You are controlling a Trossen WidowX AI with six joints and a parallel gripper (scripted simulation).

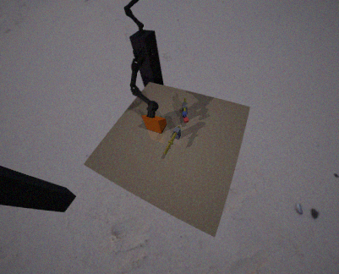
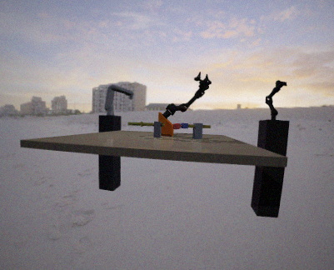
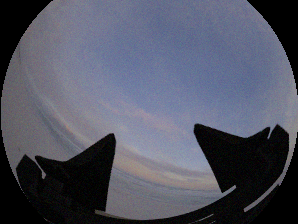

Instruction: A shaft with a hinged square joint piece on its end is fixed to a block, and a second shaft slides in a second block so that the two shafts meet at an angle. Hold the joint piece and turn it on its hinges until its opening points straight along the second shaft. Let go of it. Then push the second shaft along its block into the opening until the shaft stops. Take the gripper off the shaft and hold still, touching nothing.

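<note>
Right now the red square joint piece is 440 mm ahead of my gripper tip, 190 mm to the right of it and 540 mm below it.
</note>
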